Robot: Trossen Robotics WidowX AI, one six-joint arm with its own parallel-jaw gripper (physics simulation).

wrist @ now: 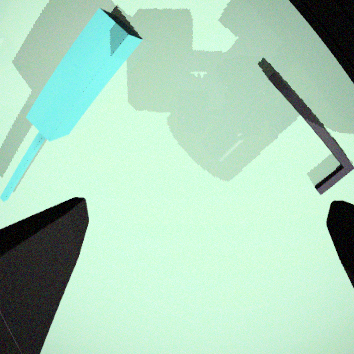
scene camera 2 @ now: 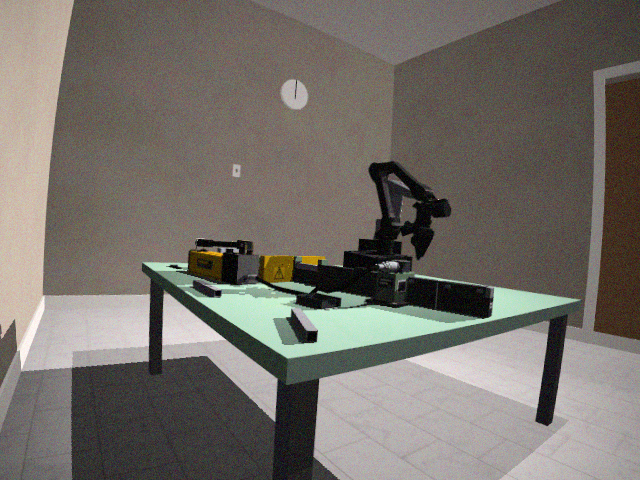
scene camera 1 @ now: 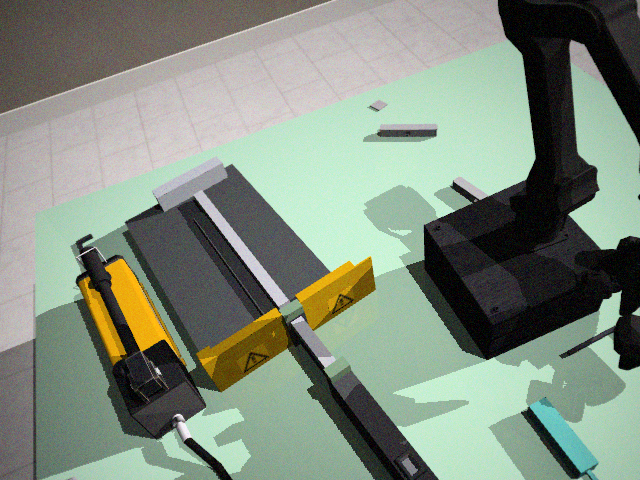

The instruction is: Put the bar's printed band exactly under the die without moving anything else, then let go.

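Pixels of known places: gripper, between the fingertips: [wrist: 210,211] [scene camera 2: 419,258]; arm's base, origin of its link: [scene camera 2: 385,253] [scene camera 1: 538,230].
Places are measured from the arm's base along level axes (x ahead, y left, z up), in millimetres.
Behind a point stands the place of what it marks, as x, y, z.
Note:
Several small grey bars lie apart on the table: one [scene camera 1: 408,130] @[35, -436, -102] at the back, one [scene camera 1: 469,189] @[3, -212, -100] beside the robot base, one [scene camera 2: 305,325] @[721, 622, -100] near the front corner and one [scene camera 2: 206,288] @[788, 195, -106] near the left edge. No printed band can be made out, so I cannot tell which is the task's bar. A grey machine bed [scene camera 1: 170,268] @[588, -235, -70] carries a pale rail [scene camera 1: 240,248] @[453, -208, -50] and yellow guards [scene camera 1: 338,294] @[318, -55, -67] [scene camera 2: 276,268] @[495, -1, -70]. The die cannot be made out. My gripper [wrist: 210,211] @[4, 203, -4] is open and empty, above the table and away from these bars.
A cyan tool [scene camera 1: 563,436] @[108, 262, -92] [wrist: 82,75] @[101, 248, -92] and a dark L-shaped key [scene camera 1: 589,342] @[-14, 146, -114] [wrist: 305,116] @[-13, 146, -114] lie near the gripper. A yellow-and-black unit [scene camera 1: 131,297] @[651, -167, -36] [scene camera 2: 205,266] @[715, -127, -82] with a cable stands beside the machine bed. A long dark body [scene camera 1: 374,413] @[334, 165, -44] extends from the guards. The robot base [scene camera 1: 465,289] @[142, 44, -21] stands right.

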